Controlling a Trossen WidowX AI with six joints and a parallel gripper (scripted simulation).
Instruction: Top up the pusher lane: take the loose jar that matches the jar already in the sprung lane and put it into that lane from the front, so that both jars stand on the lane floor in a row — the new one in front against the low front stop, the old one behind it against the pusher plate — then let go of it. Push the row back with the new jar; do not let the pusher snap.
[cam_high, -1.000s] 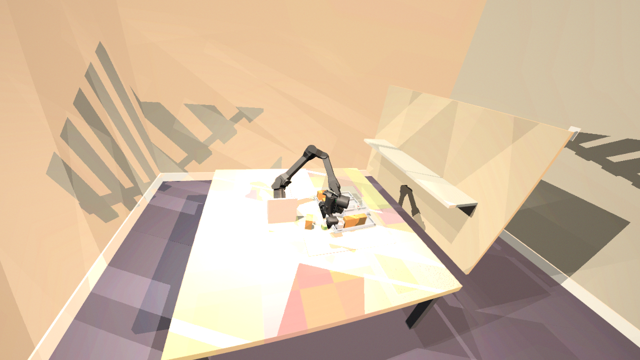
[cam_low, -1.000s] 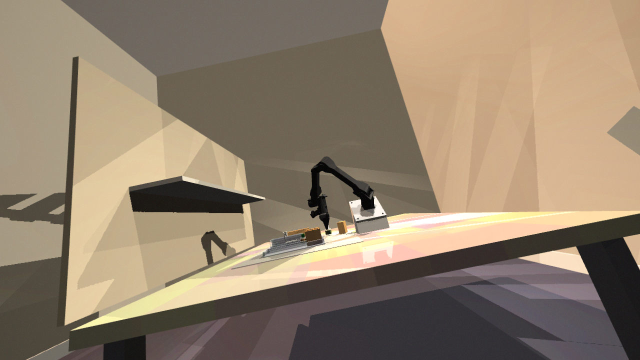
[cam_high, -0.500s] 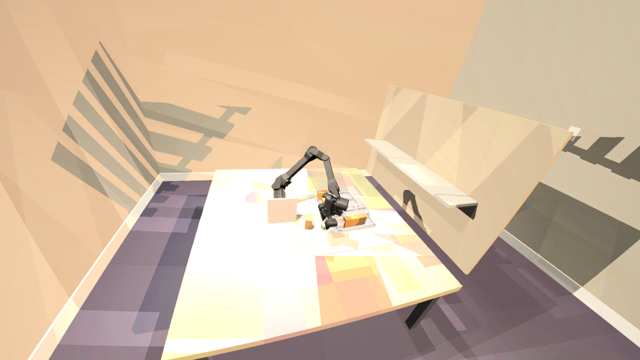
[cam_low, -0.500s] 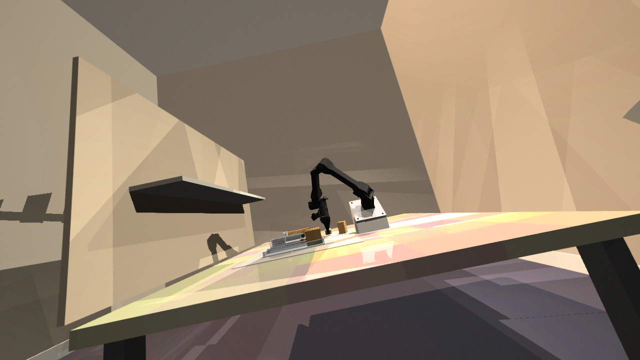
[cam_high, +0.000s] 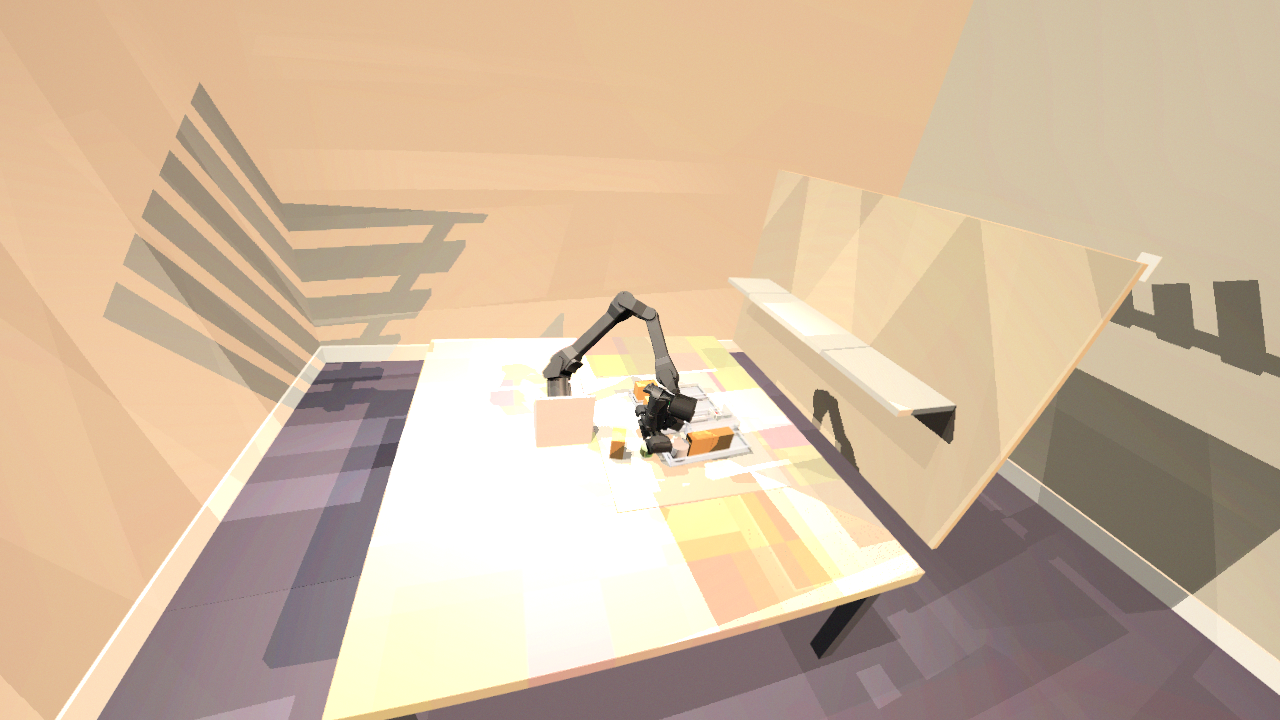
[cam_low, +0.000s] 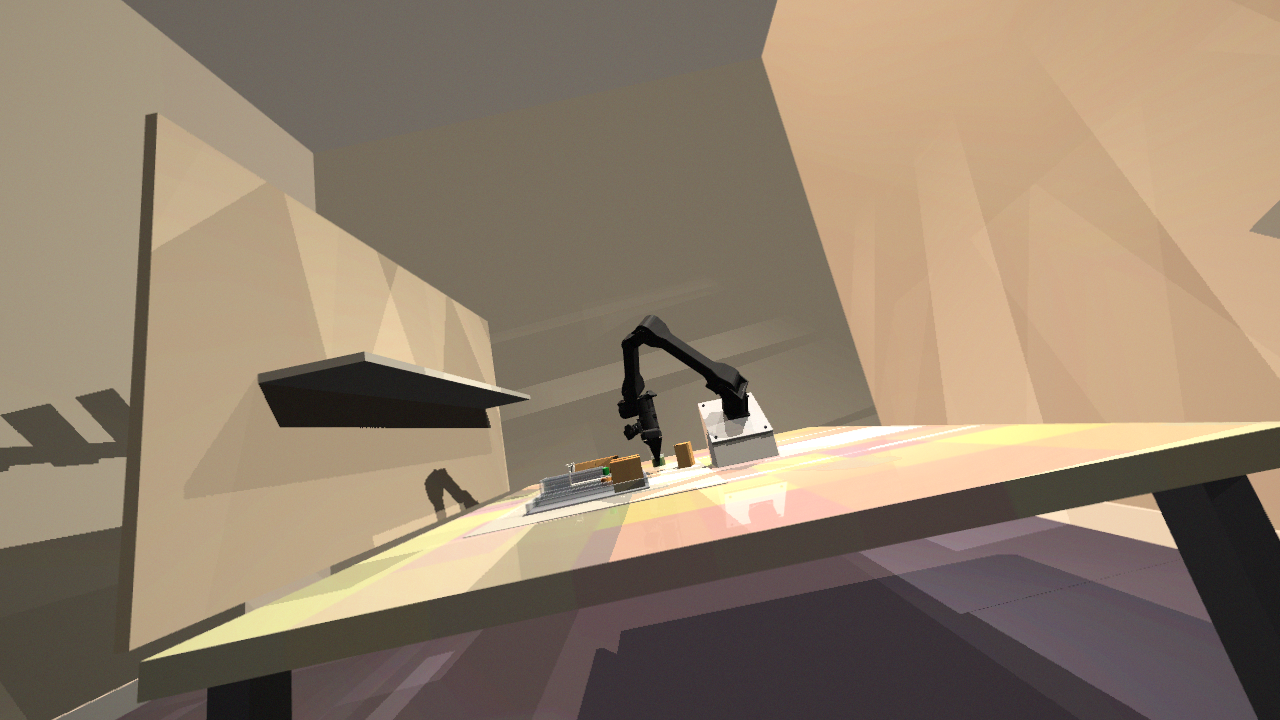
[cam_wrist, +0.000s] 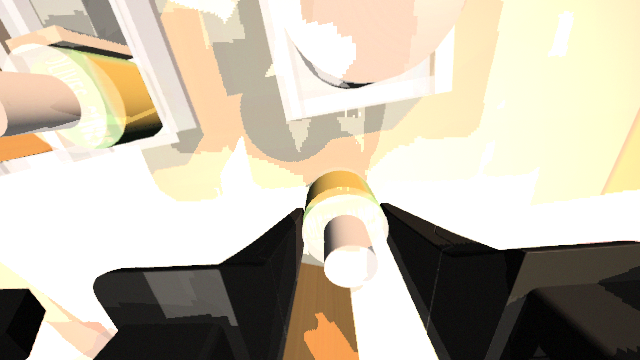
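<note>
The lane rack lies 220 mm ahead of my gripper tip, 100 mm to the left of it and 10 mm below it. Also, from my gripper tip: shelf 580 mm ahead, 140 mm to the left, 340 mm above.
</note>
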